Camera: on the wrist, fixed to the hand. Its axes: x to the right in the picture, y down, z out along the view.
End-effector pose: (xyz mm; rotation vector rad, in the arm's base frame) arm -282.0 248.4 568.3 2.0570 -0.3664 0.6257
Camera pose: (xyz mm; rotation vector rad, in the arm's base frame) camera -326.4 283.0 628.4 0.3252 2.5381 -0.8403
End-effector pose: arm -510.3 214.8 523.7 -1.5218 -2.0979 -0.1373
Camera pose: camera -443.8 201.7 570.4 2.3374 -1.4698 -0.9328
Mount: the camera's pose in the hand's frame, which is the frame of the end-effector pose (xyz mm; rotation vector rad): -3.3 45.1 -68.8 -0.1774 -0.5397 3.0631
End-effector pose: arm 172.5 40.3 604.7 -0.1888 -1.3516 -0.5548
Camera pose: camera 253.6 49.6 594.3 -1.9948 -0.1075 2.0284
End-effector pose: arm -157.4 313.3 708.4 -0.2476 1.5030 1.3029
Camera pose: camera -227.6 273.5 724.8 -1.7084 0.0345 -1.4749
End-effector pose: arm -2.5 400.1 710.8 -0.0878 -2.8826 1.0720
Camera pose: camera 7.7 478.7 733.1 2.0807 0.0234 0.0288
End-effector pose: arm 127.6 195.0 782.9 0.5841 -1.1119 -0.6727
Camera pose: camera 199.9 233.7 790.3 -1.6270 -1.0499 1.8185
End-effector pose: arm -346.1 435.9 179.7 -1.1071 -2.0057 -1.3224
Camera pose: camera -308.9 381.1 228.5 -2.1609 0.9792 0.6896
